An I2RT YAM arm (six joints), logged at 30 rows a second.
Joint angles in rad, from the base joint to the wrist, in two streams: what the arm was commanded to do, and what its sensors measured. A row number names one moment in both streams.
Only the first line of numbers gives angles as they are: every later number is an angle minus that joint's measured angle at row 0.
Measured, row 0:
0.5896 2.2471 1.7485 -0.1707 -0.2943 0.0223
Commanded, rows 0 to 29:
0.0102 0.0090 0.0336 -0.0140 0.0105 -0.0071
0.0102 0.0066 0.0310 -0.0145 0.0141 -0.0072
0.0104 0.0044 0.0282 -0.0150 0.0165 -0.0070
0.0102 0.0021 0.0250 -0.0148 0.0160 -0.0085
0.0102 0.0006 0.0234 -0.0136 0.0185 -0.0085
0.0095 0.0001 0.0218 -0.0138 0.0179 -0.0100
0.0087 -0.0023 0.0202 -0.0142 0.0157 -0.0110
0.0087 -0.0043 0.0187 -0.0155 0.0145 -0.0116
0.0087 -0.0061 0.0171 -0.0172 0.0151 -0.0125
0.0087 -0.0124 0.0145 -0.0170 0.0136 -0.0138
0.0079 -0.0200 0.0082 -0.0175 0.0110 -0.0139
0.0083 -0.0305 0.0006 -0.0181 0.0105 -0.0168
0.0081 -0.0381 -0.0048 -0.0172 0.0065 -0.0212
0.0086 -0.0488 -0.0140 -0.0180 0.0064 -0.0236
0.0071 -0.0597 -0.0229 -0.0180 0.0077 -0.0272
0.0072 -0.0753 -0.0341 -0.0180 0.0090 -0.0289
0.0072 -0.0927 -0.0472 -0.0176 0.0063 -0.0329
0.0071 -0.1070 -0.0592 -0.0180 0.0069 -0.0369
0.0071 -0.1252 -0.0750 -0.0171 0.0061 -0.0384
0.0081 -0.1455 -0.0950 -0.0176 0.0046 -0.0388
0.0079 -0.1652 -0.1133 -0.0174 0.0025 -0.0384
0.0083 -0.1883 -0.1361 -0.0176 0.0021 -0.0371
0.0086 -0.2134 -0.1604 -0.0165 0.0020 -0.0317
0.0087 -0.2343 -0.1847 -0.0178 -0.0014 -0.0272
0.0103 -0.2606 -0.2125 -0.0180 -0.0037 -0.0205
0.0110 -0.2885 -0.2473 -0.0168 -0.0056 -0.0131
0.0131 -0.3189 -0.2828 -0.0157 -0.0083 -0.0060
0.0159 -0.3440 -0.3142 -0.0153 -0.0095 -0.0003
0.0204 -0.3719 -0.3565 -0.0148 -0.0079 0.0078
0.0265 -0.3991 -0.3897 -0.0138 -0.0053 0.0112
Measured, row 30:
0.0087 -0.3430 -0.3178 0.0030 -0.0012 -0.0107
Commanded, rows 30 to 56:
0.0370 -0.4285 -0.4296 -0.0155 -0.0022 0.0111
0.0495 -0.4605 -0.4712 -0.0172 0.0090 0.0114
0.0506 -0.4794 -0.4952 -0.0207 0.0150 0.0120
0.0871 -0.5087 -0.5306 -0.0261 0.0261 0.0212
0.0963 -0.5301 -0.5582 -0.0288 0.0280 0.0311
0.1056 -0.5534 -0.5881 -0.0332 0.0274 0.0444
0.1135 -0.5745 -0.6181 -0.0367 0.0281 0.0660
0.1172 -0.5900 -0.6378 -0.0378 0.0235 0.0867
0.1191 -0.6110 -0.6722 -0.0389 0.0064 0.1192
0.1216 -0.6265 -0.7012 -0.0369 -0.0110 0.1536
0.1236 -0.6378 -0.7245 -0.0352 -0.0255 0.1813
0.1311 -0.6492 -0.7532 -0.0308 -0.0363 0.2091
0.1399 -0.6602 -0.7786 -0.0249 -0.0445 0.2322
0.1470 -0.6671 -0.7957 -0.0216 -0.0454 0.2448
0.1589 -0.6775 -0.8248 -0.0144 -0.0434 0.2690
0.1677 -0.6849 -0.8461 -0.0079 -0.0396 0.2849
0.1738 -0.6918 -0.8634 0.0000 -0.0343 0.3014
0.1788 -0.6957 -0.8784 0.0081 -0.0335 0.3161
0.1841 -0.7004 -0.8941 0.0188 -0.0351 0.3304
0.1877 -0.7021 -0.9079 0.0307 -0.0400 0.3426
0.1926 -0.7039 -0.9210 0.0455 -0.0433 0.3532
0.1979 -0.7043 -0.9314 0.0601 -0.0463 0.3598
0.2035 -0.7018 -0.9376 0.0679 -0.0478 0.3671
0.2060 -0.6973 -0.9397 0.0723 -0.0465 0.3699
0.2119 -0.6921 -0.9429 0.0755 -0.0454 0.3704
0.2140 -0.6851 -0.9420 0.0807 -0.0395 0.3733
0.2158 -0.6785 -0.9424 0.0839 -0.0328 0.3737
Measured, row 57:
0.2067 -0.6783 -0.9323 0.0397 -0.0378 0.3403
